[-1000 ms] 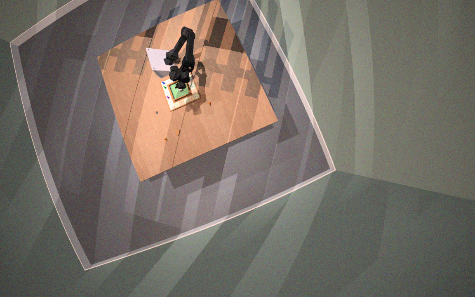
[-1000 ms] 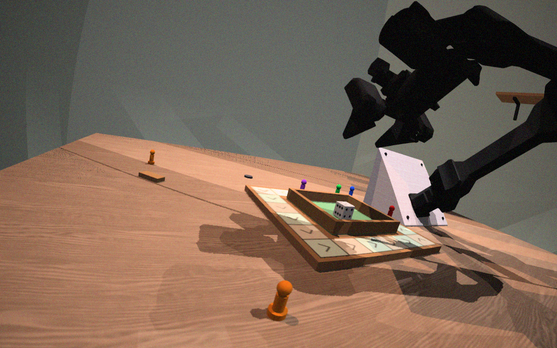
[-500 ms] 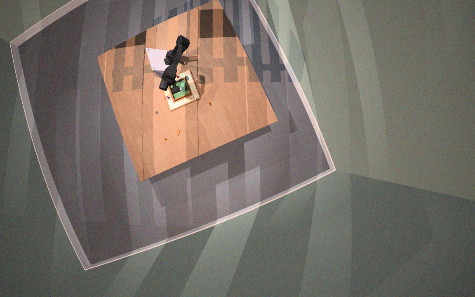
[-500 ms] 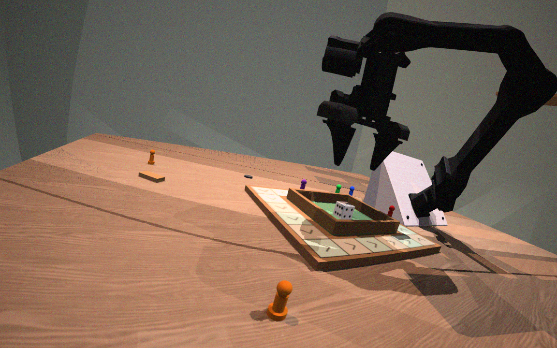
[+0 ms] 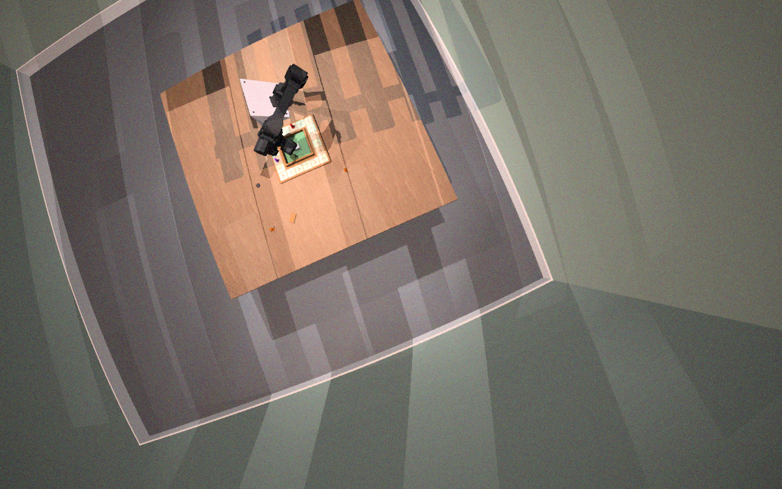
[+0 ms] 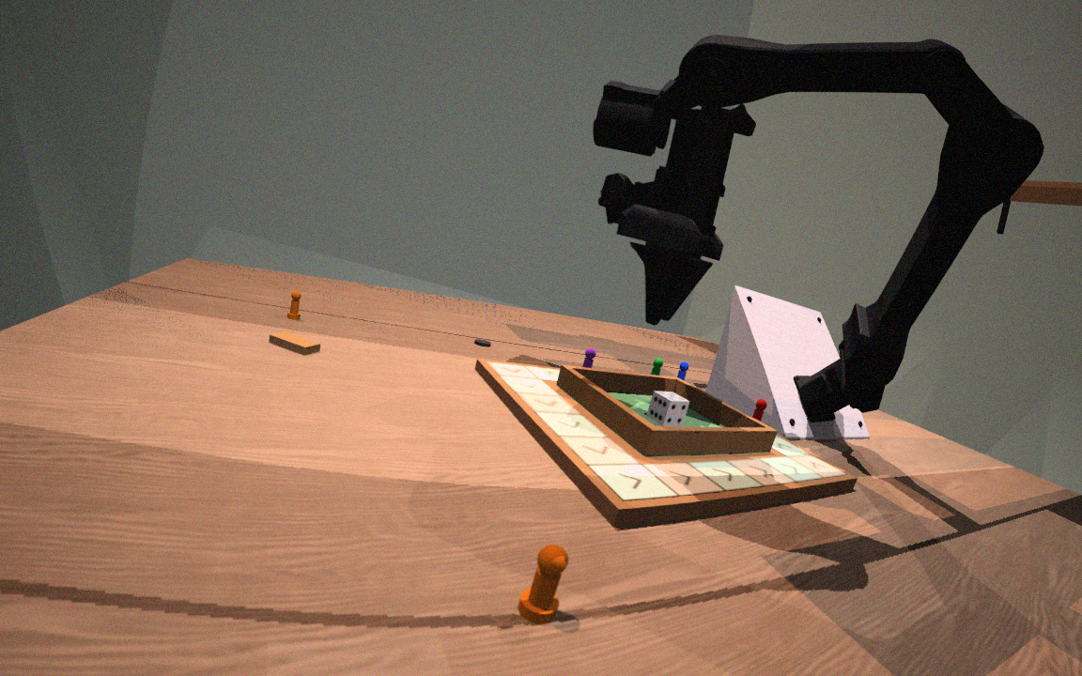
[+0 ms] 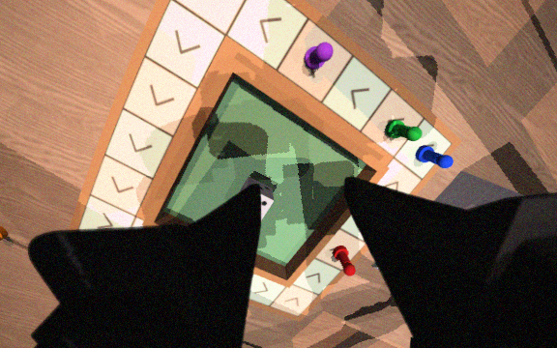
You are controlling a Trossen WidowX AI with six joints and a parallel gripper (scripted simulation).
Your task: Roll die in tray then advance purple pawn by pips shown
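The purple pawn lies 7 cm to the right of my gripper tip, 7 cm below it and 2 cm ahead of it. Also, from my gripper tip: white die 7 cm below, 5 cm to the left; then red pawn 12 cm behind, 7 cm to the left, 7 cm below; then green pawn 8 cm behind, 7 cm to the right, 7 cm below.
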